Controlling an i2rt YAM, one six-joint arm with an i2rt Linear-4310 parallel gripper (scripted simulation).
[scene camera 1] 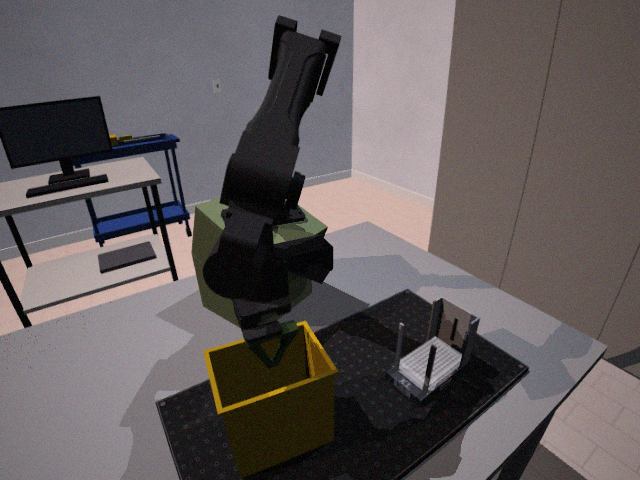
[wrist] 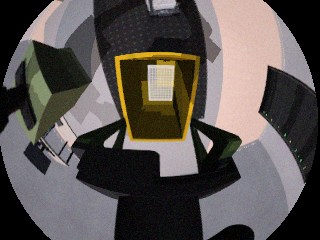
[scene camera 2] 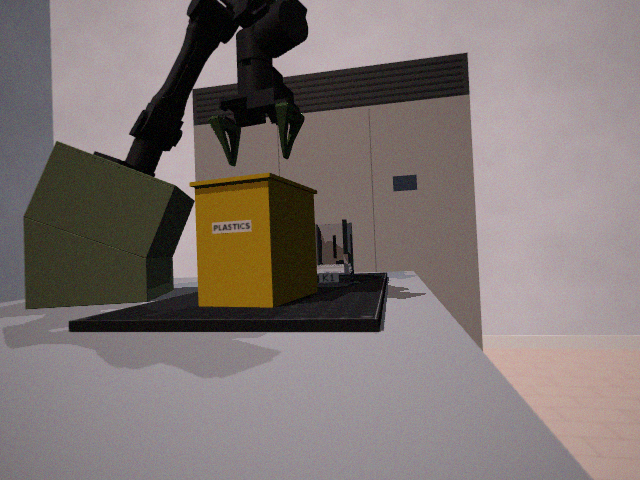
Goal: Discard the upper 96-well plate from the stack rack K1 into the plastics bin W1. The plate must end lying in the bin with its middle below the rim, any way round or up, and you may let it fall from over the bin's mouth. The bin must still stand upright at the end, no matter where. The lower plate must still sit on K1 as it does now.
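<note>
A yellow plastics bin (scene camera 2: 256,247) is visible to me, and the wrist view has the bin (wrist: 155,121) too. Then there is my own gripper (scene camera 2: 258,162), which I also find in other views: the gripper (scene camera 1: 262,344) shows from the scene, and the gripper (wrist: 158,121) shows from the wrist.
</note>
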